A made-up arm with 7 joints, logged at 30 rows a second.
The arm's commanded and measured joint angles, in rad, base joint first. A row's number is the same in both.
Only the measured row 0 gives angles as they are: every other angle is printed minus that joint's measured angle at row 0.
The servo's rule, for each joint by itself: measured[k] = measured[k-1] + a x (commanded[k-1-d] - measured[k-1]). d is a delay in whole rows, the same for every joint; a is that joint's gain. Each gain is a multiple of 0.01, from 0.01 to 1. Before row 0 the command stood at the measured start. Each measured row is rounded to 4 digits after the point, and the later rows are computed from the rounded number. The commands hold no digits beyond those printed.
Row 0, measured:
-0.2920 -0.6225 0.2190 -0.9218 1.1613 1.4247 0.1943
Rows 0 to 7, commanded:
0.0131 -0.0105 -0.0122 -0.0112 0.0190 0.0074 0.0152
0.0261 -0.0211 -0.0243 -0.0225 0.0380 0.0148 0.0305
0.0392 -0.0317 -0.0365 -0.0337 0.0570 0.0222 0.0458
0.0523 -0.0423 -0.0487 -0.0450 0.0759 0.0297 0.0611
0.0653 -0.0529 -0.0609 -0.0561 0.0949 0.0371 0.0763
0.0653 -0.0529 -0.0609 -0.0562 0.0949 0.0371 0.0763
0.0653 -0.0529 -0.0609 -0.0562 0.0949 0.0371 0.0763
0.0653 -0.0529 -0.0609 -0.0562 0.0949 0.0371 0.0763
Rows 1 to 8, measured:
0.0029 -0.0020 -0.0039 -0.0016 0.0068 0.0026 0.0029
0.0080 -0.0056 -0.0104 -0.0045 0.0180 0.0069 0.0081
0.0149 -0.0106 -0.0188 -0.0086 0.0320 0.0123 0.0153
0.0231 -0.0166 -0.0284 -0.0137 0.0478 0.0184 0.0240
0.0324 -0.0235 -0.0388 -0.0196 0.0648 0.0249 0.0339
0.0396 -0.0291 -0.0459 -0.0247 0.0756 0.0292 0.0420
0.0453 -0.0336 -0.0507 -0.0291 0.0825 0.0320 0.0485
0.0497 -0.0373 -0.0540 -0.0329 0.0870 0.0338 0.0538
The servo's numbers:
d 0
a 0.22 0.19 0.32 0.14 0.36 0.35 0.19

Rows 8 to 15, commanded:
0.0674 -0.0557 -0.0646 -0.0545 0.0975 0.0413 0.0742
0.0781 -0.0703 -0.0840 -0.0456 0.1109 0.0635 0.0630
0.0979 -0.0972 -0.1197 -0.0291 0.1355 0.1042 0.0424
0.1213 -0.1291 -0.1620 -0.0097 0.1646 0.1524 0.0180
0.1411 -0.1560 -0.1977 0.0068 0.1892 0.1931 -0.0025
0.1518 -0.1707 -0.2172 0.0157 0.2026 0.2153 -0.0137
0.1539 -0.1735 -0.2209 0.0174 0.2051 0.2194 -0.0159
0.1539 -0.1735 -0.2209 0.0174 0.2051 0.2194 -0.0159
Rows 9 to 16, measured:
0.0536 -0.0408 -0.0574 -0.0359 0.0908 0.0364 0.0577
0.0590 -0.0464 -0.0659 -0.0373 0.0980 0.0459 0.0587
0.0676 -0.0561 -0.0831 -0.0362 0.1115 0.0663 0.0556
0.0794 -0.0700 -0.1083 -0.0325 0.1306 0.0964 0.0485
0.0930 -0.0863 -0.1369 -0.0270 0.1517 0.1302 0.0388
0.1059 -0.1023 -0.1626 -0.0210 0.1700 0.1600 0.0288
0.1165 -0.1158 -0.1813 -0.0156 0.1826 0.1808 0.0203
0.1247 -0.1268 -0.1940 -0.0110 0.1907 0.1943 0.0134

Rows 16 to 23, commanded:
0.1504 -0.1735 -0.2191 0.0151 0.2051 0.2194 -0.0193
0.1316 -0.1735 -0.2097 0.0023 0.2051 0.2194 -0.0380
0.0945 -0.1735 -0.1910 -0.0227 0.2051 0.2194 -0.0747
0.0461 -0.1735 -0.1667 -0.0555 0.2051 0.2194 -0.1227
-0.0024 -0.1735 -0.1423 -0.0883 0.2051 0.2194 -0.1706
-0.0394 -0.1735 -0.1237 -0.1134 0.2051 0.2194 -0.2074
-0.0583 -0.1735 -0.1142 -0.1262 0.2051 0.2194 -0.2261
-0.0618 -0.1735 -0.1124 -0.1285 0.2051 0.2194 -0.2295
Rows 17 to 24, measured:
0.1304 -0.1357 -0.2020 -0.0073 0.1959 0.2031 0.0072
0.1307 -0.1429 -0.2045 -0.0060 0.1992 0.2088 -0.0014
0.1227 -0.1487 -0.2002 -0.0083 0.2013 0.2125 -0.0153
0.1058 -0.1534 -0.1895 -0.0149 0.2027 0.2149 -0.0357
0.0820 -0.1572 -0.1744 -0.0252 0.2036 0.2165 -0.0613
0.0553 -0.1603 -0.1582 -0.0375 0.2041 0.2175 -0.0891
0.0303 -0.1628 -0.1441 -0.0499 0.2045 0.2182 -0.1151
0.0100 -0.1648 -0.1340 -0.0609 0.2047 0.2186 -0.1368

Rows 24 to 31, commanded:
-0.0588 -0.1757 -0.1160 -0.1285 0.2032 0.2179 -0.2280
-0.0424 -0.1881 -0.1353 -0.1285 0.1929 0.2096 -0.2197
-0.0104 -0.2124 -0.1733 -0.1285 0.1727 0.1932 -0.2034
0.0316 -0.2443 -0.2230 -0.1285 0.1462 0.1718 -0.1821
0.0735 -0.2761 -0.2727 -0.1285 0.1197 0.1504 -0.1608
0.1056 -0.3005 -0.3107 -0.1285 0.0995 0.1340 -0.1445
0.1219 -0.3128 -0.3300 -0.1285 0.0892 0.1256 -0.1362
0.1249 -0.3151 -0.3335 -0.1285 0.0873 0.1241 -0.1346
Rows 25 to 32, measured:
-0.0051 -0.1669 -0.1282 -0.0704 0.2042 0.2184 -0.1541
-0.0133 -0.1709 -0.1305 -0.0785 0.2001 0.2153 -0.1666
-0.0127 -0.1788 -0.1442 -0.0855 0.1902 0.2076 -0.1736
-0.0030 -0.1912 -0.1694 -0.0915 0.1744 0.1951 -0.1752
0.0138 -0.2073 -0.2025 -0.0967 0.1547 0.1795 -0.1725
0.0340 -0.2250 -0.2371 -0.1012 0.1348 0.1636 -0.1672
0.0533 -0.2417 -0.2668 -0.1050 0.1184 0.1503 -0.1613
0.0691 -0.2556 -0.2881 -0.1083 0.1072 0.1411 -0.1562

